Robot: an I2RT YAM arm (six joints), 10 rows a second.
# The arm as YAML. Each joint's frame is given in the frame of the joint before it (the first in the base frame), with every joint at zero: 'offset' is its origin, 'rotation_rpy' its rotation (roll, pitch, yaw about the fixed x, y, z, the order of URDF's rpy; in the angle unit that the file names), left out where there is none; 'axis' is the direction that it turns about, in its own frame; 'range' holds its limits. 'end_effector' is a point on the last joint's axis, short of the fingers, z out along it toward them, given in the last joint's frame.
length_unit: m
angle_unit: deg
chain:
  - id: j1
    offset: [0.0, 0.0, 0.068]
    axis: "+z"
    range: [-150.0, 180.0]
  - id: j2
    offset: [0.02, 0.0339, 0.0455]
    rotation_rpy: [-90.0, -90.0, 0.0]
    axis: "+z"
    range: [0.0, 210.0]
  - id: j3
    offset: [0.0, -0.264, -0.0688]
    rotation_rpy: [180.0, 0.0, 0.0]
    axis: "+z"
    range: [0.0, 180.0]
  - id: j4
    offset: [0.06, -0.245, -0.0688]
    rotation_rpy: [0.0, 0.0, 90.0]
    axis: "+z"
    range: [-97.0, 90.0]
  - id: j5
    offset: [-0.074, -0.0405, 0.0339]
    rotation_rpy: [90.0, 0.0, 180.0]
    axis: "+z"
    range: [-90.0, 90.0]
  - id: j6
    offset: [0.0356, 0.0, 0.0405]
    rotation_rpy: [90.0, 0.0, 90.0]
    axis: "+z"
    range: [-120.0, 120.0]
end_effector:
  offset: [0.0, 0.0, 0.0]
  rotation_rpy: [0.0, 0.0, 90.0]
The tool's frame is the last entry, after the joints.
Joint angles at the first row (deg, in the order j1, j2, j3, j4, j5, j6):
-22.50, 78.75, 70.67, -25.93, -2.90, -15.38
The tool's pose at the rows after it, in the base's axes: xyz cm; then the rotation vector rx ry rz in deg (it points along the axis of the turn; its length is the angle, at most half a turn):
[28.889 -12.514 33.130 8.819 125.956 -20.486]
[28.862 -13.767 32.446 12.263 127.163 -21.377]
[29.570 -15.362 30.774 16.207 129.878 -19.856]
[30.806 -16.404 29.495 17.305 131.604 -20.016]
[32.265 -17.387 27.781 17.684 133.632 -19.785]
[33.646 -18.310 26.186 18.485 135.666 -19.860]
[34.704 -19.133 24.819 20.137 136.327 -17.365]
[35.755 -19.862 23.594 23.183 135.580 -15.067]
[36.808 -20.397 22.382 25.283 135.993 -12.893]
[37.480 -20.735 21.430 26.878 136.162 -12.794]
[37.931 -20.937 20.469 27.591 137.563 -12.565]
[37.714 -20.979 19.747 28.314 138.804 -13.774]
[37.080 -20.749 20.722 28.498 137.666 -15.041]
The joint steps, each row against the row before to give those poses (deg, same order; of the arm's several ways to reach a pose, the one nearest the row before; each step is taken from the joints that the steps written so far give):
-1.05, 1.14, 0.17, 0.00, 1.75, 0.44
-2.02, 1.32, 0.00, 0.00, 0.54, 0.70
-2.02, 3.68, 0.52, -0.09, -0.71, 1.49
-0.54, 3.95, 1.41, 0.79, 0.44, 0.01
-0.26, 4.56, 1.40, 1.15, 0.18, -0.27
-0.17, 4.49, 1.94, 0.52, 0.61, 0.00
-0.44, 3.62, 1.50, 0.88, -1.39, 1.40
-0.27, 3.25, 1.22, 1.94, -0.98, 2.73
0.00, 3.34, 1.85, 0.44, -0.79, 1.93
0.09, 2.20, 0.88, 0.87, 0.52, 1.15
0.09, 1.93, 0.88, -0.43, 0.36, 0.26
-0.09, 0.36, -0.87, 0.08, 1.22, -0.17
-0.09, -2.28, -1.24, 0.18, 0.71, 0.00

